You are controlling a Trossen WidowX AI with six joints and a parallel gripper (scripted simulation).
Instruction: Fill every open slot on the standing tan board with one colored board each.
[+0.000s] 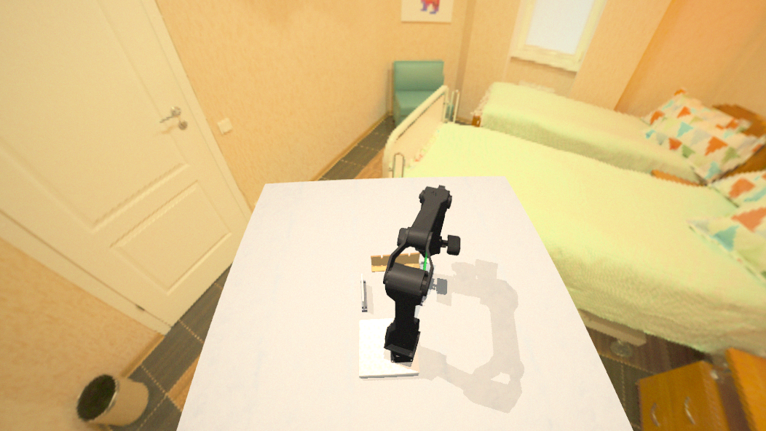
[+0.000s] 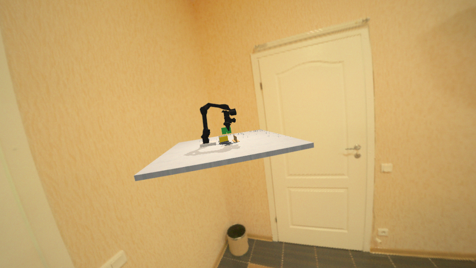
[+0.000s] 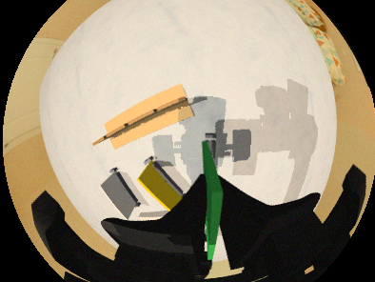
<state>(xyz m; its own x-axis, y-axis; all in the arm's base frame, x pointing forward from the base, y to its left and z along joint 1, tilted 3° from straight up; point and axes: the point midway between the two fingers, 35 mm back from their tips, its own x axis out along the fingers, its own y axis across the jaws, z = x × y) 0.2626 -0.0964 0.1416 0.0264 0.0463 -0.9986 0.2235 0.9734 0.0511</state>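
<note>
My gripper tip is now 6 cm short of the tan board, 9 cm to the right of it and 11 cm above it. From my gripper tip the other things lie so: yellow board 7 cm behind, 9 cm to the left, 11 cm below; then green board 3 cm behind, 1 cm to the left.
</note>
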